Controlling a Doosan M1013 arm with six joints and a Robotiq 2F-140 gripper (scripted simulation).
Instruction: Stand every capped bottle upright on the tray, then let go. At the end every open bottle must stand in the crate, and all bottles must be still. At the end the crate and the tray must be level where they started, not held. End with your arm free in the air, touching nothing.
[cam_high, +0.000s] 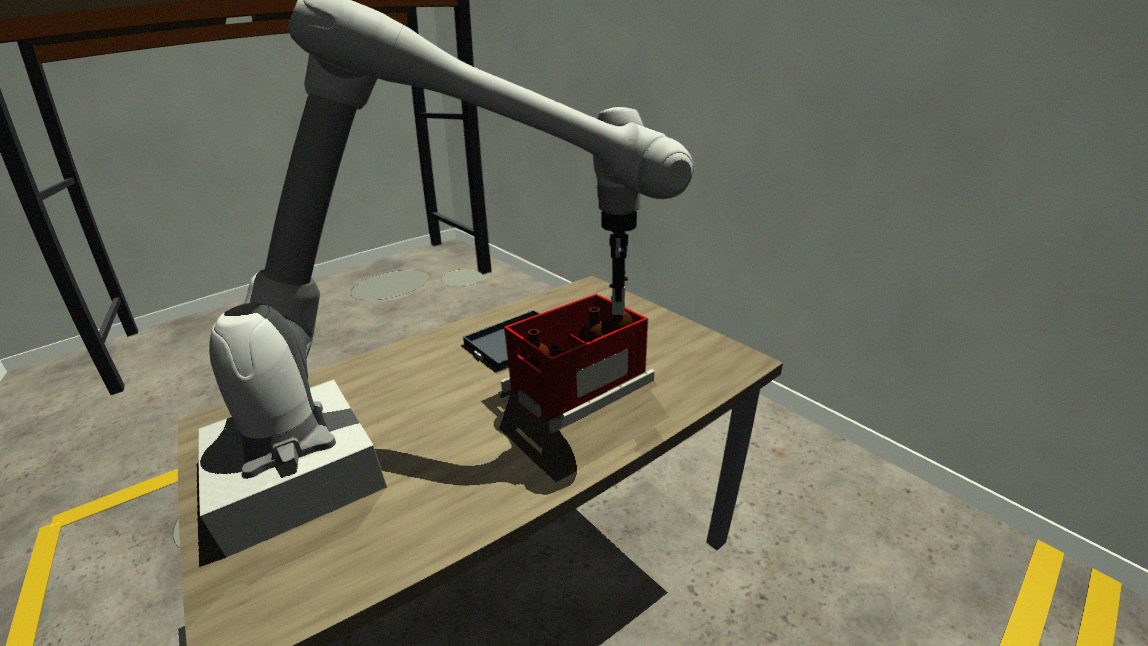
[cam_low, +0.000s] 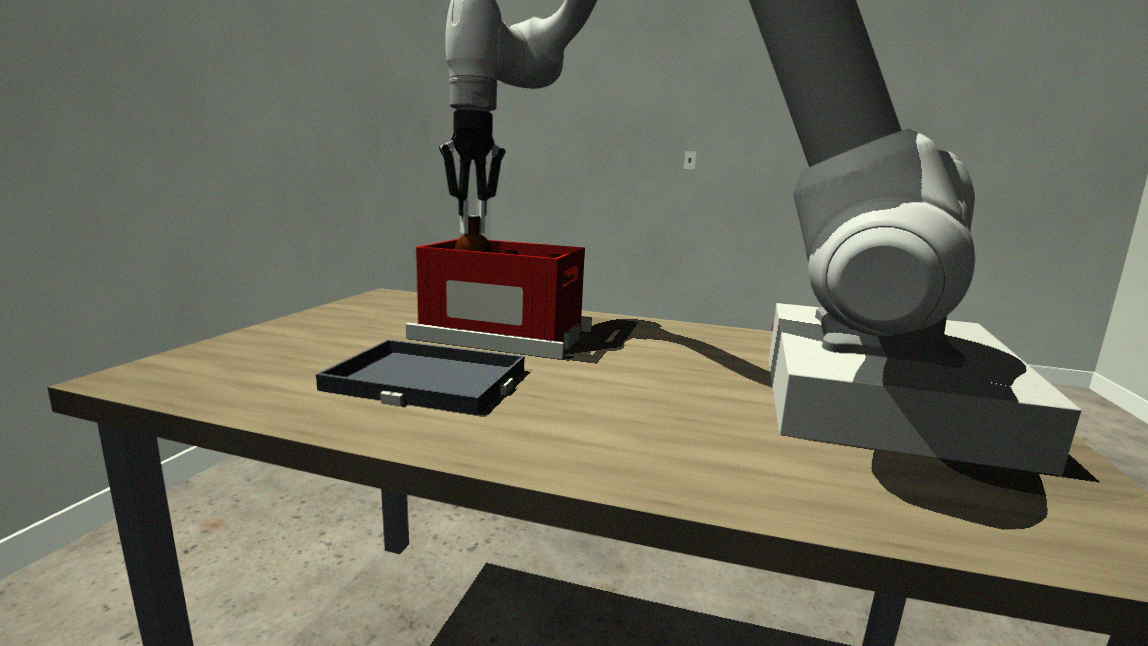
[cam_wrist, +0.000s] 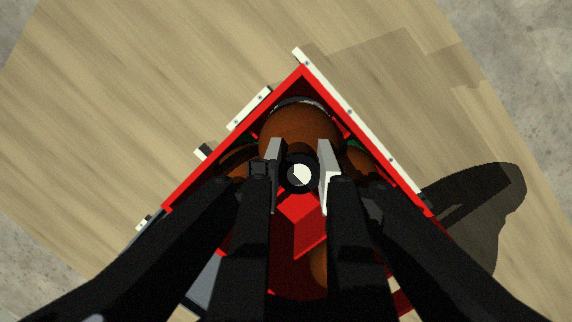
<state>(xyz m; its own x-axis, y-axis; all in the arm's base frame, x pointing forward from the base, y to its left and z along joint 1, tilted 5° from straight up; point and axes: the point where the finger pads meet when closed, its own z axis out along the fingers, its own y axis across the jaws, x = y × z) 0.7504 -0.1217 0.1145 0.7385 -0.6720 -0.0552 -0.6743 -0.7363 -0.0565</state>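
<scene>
The brown capped bottle lies 7 cm below my hand. From my hand the other things lie so: red crate 14 cm below, 9 cm behind, 4 cm to the left; then dark tray 32 cm to the left, 21 cm below, 10 cm behind.
</scene>
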